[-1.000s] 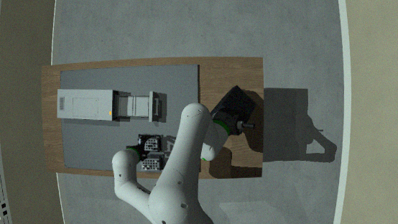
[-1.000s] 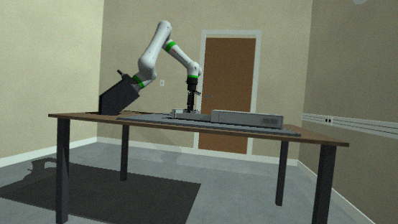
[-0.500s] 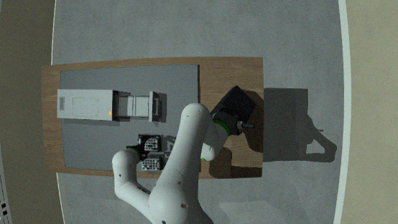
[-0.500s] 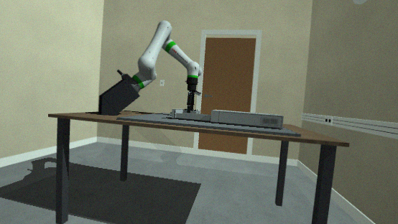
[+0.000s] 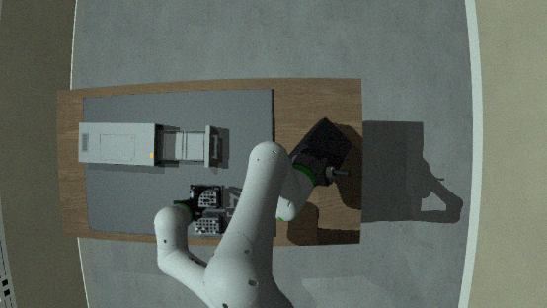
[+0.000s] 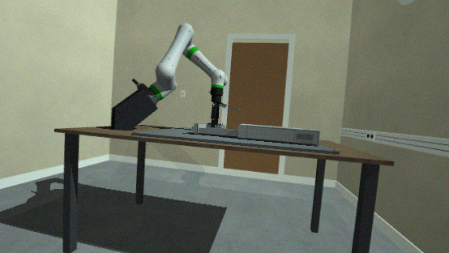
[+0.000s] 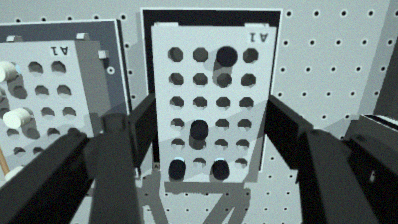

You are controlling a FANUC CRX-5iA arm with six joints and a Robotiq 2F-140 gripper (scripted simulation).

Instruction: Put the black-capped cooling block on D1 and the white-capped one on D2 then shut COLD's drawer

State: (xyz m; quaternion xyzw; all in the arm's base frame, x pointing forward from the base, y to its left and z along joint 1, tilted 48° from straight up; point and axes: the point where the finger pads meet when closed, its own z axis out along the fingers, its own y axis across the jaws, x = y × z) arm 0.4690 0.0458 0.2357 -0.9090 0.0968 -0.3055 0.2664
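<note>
Right now the deck slot D1 is 60 mm below my hand. From my hand the other things lie so: drawer: 260 mm to the right, 80 mm ahead, 20 mm below; cooler COLD: 270 mm ahead, 260 mm to the right, 20 mm below; slot D2: 140 mm to the left, 60 mm below, 10 mm behind.
</note>
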